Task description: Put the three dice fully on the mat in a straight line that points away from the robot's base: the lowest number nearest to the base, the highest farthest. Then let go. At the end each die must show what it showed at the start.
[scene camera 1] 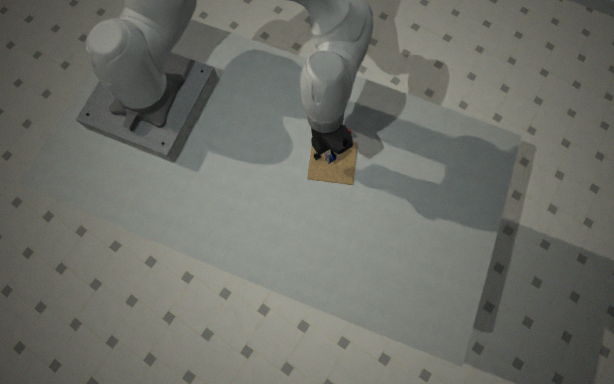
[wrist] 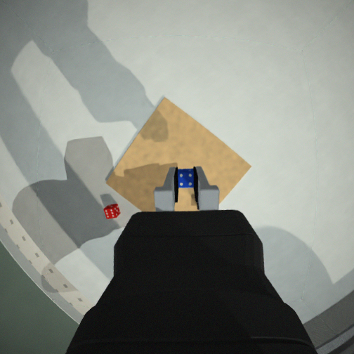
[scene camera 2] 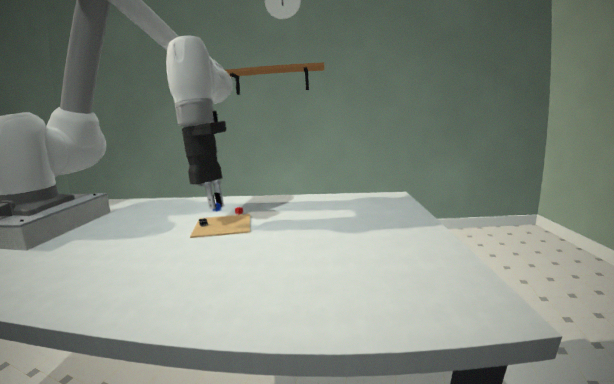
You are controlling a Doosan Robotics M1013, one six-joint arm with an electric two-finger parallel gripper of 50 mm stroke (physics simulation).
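Frame: origin at the arm's base, x left, y ahead, z down, level; metres.
Seen in the pictures: gripper, fingertip midpoint: (scene camera 1: 330, 158) (scene camera 2: 216, 207); arm's base, origin of the base link: (scene camera 1: 148, 95) (scene camera 2: 32, 207).
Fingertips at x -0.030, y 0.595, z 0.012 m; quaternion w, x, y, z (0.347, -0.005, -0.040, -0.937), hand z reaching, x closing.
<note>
Pixels of each thing's top centre, then the offset from my fingertips to it. Level surfaces: height alone.
- tan square mat, middle of its top: (scene camera 2: 222, 224) (scene camera 1: 332, 160) dx +0.016, dy +0.005, dz +0.049 m
- blue die, middle of its top: (scene camera 2: 216, 203) (scene camera 1: 331, 157) dx +0.000, dy +0.000, dz -0.009 m
- black die, middle of its top: (scene camera 2: 202, 219) (scene camera 1: 317, 155) dx +0.011, dy -0.044, dz +0.033 m
- red die, middle of its top: (scene camera 2: 238, 207) dx +0.118, dy +0.027, dz +0.037 m
- table, its level: dz +0.053 m
The tan square mat (scene camera 1: 332, 174) (scene camera 2: 225, 229) (wrist: 200, 132) lies on the table. My gripper (scene camera 1: 328, 157) (scene camera 2: 214, 205) (wrist: 185, 177) is shut on the blue die (scene camera 1: 333, 157) (scene camera 2: 217, 207) (wrist: 186, 178) and holds it above the mat. Four pips show on its upper face in the wrist view. The black die (scene camera 1: 317, 156) (scene camera 2: 203, 222) sits on the mat near its edge on the base's side; its pips are too small to read, and the gripper hides it in the wrist view. The red die (scene camera 1: 349, 131) (scene camera 2: 239, 210) (wrist: 112, 211) lies on the table off the mat, showing several pips; the gripper partly hides it in scene camera 1.
The robot's base plate (scene camera 1: 185, 117) (scene camera 2: 65, 222) stands on the table (scene camera 1: 280, 235) (scene camera 2: 310, 280) at the left in both scene views. Shadows of the arm fall across the table and part of the mat. A wooden rail (scene camera 2: 280, 69) is on the wall behind.
</note>
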